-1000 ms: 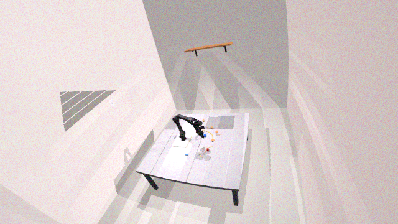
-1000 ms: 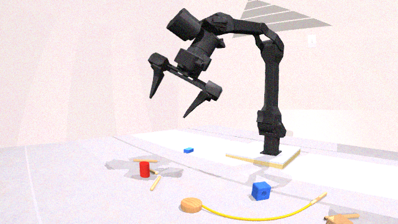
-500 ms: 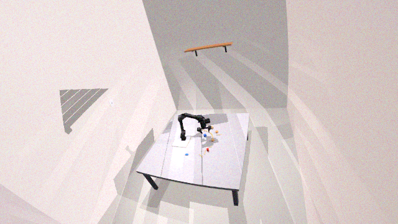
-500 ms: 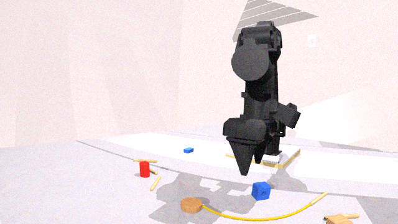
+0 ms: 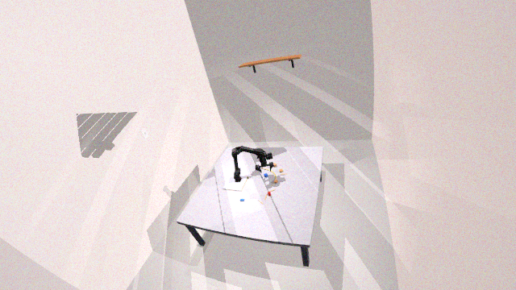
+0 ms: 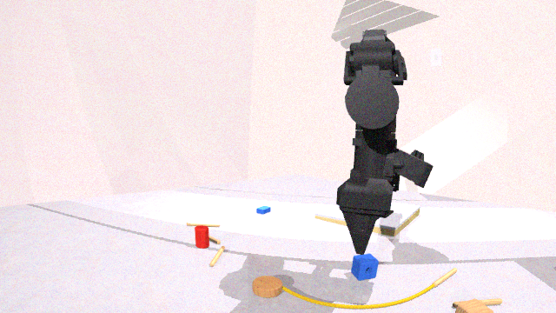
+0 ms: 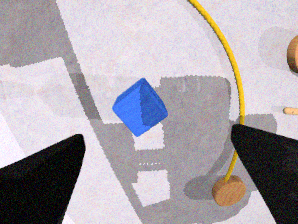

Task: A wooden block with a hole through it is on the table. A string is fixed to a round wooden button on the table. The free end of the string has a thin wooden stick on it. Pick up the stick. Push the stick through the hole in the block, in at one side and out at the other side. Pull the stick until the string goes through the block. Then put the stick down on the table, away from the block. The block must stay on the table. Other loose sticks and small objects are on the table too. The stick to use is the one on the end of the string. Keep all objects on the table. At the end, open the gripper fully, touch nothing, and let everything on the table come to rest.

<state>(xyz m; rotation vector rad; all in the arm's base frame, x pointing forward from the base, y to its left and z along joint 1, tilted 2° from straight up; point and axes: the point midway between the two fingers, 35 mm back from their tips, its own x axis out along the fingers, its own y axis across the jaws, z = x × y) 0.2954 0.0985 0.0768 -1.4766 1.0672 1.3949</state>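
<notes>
Right now my gripper tip is 110 mm to the right of the yellow string, 60 mm above it and 30 mm past it. From my gripper tip the other things lie so: round wooden button: 120 mm ahead, 80 mm to the right, 50 mm below; then light wooden piece: 170 mm to the left, 50 mm below, 40 mm ahead; then thin wooden stick: 120 mm to the left, 60 mm below, 50 mm behind.
</notes>
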